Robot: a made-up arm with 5 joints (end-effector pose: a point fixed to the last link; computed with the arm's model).
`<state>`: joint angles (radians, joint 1 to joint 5).
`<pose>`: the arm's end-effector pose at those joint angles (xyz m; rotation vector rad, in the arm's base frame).
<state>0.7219 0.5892 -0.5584 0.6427 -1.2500</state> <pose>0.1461 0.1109 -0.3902 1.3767 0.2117 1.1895</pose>
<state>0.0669 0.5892 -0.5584 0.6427 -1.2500</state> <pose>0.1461 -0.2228 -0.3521 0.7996 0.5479 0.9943</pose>
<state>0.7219 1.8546 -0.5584 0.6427 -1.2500</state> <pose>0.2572 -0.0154 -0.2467 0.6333 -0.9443 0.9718</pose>
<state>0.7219 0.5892 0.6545 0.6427 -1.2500</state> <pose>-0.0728 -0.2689 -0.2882 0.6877 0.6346 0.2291</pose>
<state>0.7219 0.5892 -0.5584 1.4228 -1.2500</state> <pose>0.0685 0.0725 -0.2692 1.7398 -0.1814 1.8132</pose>
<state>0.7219 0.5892 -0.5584 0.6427 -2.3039</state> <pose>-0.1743 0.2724 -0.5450 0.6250 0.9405 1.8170</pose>
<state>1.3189 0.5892 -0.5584 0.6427 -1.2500</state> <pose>0.1461 0.3784 -0.2396 1.8883 -0.1610 1.3092</pose>
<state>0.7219 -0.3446 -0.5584 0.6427 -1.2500</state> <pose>-0.0219 0.1047 -0.3832 1.7506 1.1987 1.1336</pose>
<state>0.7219 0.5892 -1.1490 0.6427 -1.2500</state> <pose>0.1670 0.3017 -0.2638 1.6590 -0.0755 1.6617</pose>
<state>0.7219 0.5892 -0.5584 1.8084 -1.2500</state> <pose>0.0280 0.0195 -0.2351 1.8857 -0.4210 2.1202</pose>
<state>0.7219 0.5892 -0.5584 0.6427 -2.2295</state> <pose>-0.1501 0.2738 -0.5293 0.6879 0.8908 1.7815</pose>
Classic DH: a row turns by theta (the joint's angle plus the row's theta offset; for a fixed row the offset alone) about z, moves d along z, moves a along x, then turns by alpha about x. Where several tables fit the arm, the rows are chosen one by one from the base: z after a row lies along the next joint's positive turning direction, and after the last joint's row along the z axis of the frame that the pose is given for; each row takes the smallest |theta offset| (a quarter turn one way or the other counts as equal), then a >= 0, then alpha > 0; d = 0 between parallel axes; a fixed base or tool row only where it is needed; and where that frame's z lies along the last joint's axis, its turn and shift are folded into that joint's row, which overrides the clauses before.
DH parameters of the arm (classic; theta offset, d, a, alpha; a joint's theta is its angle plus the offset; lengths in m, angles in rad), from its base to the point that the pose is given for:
base (fixed): 1.5708 0.1199 0 1.5708
joint 1: -1.5708 0.0713 0.2848 1.5708
joint 2: 0 0.0787 -0.1699 1.5708
joint 3: 1.5222 0 0.3889 3.1416
joint 4: 1.5222 -0.2456 -0.143 1.5708
joint 5: 1.5708 0.071 0.3757 -1.5708
tool (fixed): 0 0.0992 0 0

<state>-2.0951 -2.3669 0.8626 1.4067 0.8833</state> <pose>0.7192 -0.3837 1.1081 -1.6183 0.2412 -1.8142</pose>
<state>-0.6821 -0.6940 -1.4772 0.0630 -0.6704</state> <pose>-0.0293 -0.4311 -0.2750 1.0234 0.9233 -0.3467</pose>
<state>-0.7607 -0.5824 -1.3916 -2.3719 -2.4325</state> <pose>-0.4584 -0.3953 0.1627 0.8625 -2.0606 2.0545</pose>
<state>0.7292 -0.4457 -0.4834 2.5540 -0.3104</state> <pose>0.1322 0.0595 -0.4810 -2.5042 -0.1110 0.1485</pose>
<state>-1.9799 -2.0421 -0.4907 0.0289 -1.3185</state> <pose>-0.1130 0.0321 0.5165 0.6349 1.3012 -2.4604</pose>
